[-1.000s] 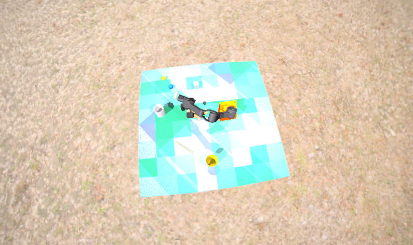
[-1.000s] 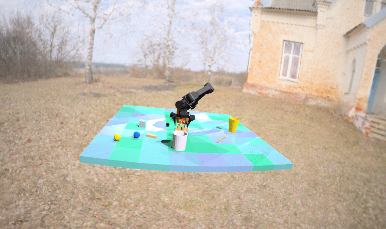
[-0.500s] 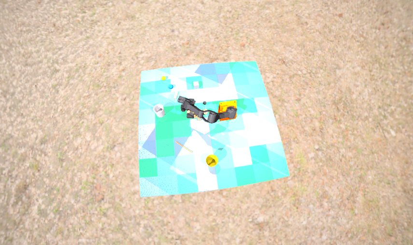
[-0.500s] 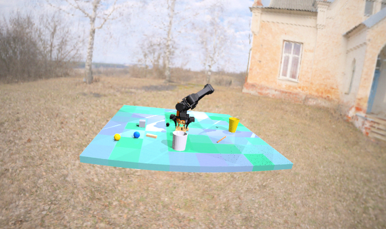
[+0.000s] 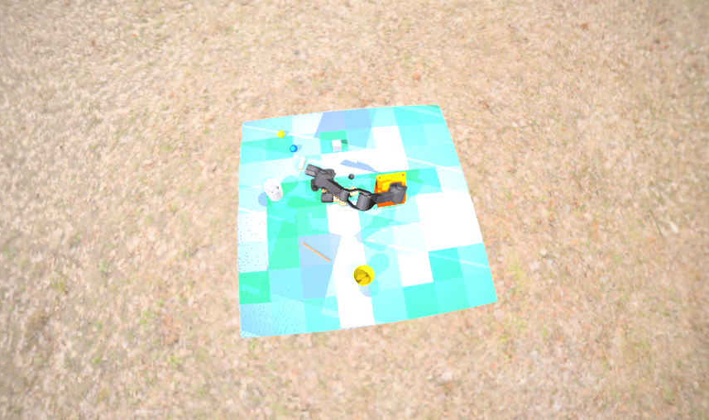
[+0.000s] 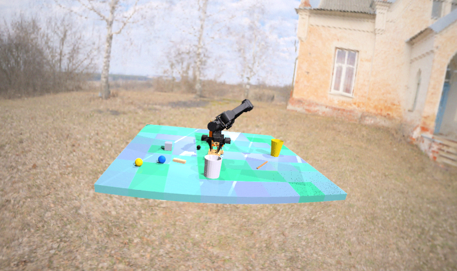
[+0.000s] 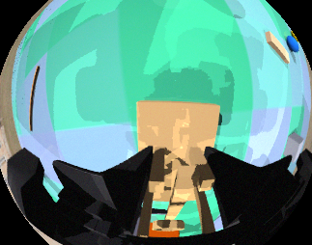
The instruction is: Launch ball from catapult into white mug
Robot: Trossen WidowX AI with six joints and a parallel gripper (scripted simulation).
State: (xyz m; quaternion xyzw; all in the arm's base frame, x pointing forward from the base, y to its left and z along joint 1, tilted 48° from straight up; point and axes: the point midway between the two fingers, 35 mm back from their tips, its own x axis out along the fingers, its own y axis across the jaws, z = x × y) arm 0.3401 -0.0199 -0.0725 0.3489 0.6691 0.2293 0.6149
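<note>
My gripper tip is now 14 cm past the black ball, 9 cm to the left of it and 2 cm above it. The rest, counted from my gripper tip: wooden catapult 6 cm behind, 3 cm to the left, 2 cm above; then white mug 29 cm ahead, 6 cm to the right, 1 cm below; then small wooden block 23 cm to the right, 12 cm ahead, 3 cm below.
</note>
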